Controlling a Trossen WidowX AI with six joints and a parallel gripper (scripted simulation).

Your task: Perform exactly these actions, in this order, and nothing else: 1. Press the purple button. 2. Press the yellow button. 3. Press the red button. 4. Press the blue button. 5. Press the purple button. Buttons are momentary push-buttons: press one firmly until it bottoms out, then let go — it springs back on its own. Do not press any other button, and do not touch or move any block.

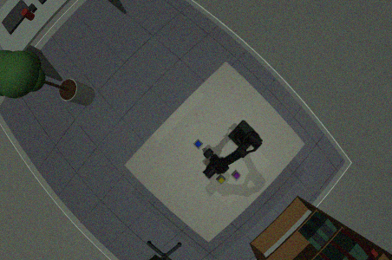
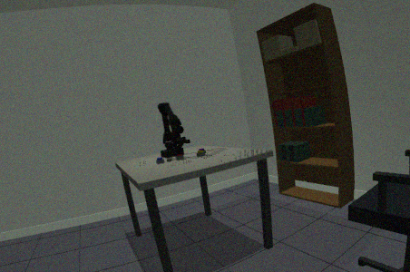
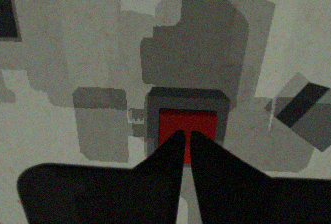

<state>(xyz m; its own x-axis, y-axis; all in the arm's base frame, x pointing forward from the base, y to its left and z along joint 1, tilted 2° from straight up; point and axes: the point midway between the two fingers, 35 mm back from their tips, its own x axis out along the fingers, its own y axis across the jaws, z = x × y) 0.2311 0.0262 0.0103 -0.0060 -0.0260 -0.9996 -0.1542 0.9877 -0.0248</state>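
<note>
The red button is 1 cm below my gripper tip. Also, from my gripper tip: blue button 16 cm to the right, 3 cm ahead; then small grey block 9 cm to the right, 2 cm below, 2 cm ahead; then yellow button 15 cm to the left, 5 cm ahead.
</note>
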